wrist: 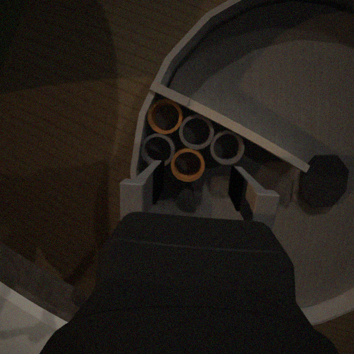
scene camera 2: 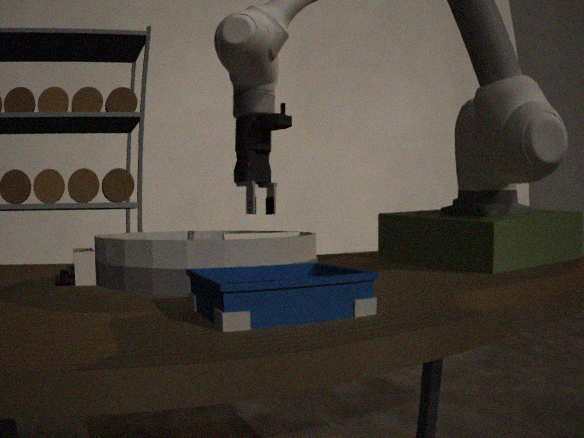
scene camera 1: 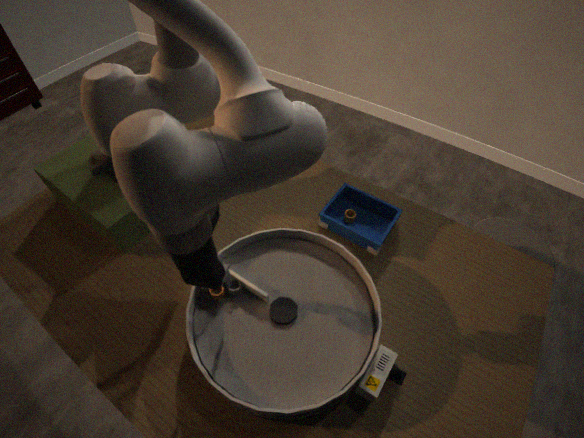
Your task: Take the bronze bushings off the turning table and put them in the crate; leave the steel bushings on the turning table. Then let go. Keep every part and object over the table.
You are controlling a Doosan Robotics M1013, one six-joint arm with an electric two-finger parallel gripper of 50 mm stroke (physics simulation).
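Where they show: gripper, between the fingertips: [scene camera 2: 261, 214] [scene camera 1: 216, 281]; arm's base, origin of its link: [scene camera 2: 488, 213].
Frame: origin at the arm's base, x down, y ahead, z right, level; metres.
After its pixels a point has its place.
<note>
My gripper [scene camera 2: 260, 209] {y 0.527, x -0.003, z 0.115 m} [wrist: 196, 177] is open and empty, pointing down above the turning table [scene camera 1: 300, 360] {y 0.760, x 0.062, z 0.112 m} [scene camera 2: 145, 255] {y 0.784, x 0.057, z -0.120 m} near its bushings. In the wrist view, a bronze bushing [wrist: 188, 178] lies just ahead of the fingertips, touching or close to its steel neighbours. Another bronze bushing [wrist: 165, 101] lies in the corner between rim and bar. Three steel bushings [wrist: 181, 132] [wrist: 242, 147] [wrist: 144, 148] lie around them. In scene camera 1 the arm hides part of this group. One bronze bushing [scene camera 1: 349, 221] {y 0.619, x 0.102, z -0.285 m} stands in the blue crate [scene camera 1: 372, 217] {y 0.660, x 0.110, z -0.347 m} [scene camera 2: 300, 305] {y 0.636, x 0.094, z -0.378 m}.
A pale bar [scene camera 1: 252, 287] {y 0.581, x 0.034, z 0.063 m} [wrist: 235, 127] runs from the turning table's rim to its dark hub [scene camera 1: 283, 311] {y 0.665, x 0.054, z 0.055 m} [wrist: 324, 180]. A motor box [scene camera 1: 379, 370] {y 0.896, x 0.057, z 0.028 m} [scene camera 2: 85, 267] {y 0.889, x 0.084, z -0.022 m} is beside the turning table. The green base block [scene camera 1: 75, 175] {y -0.047, x -0.010, z 0.162 m} [scene camera 2: 435, 245] {y 0.182, x 0.068, z -0.015 m} carries the arm. A shelf rack [scene camera 2: 141, 150] stands behind.
</note>
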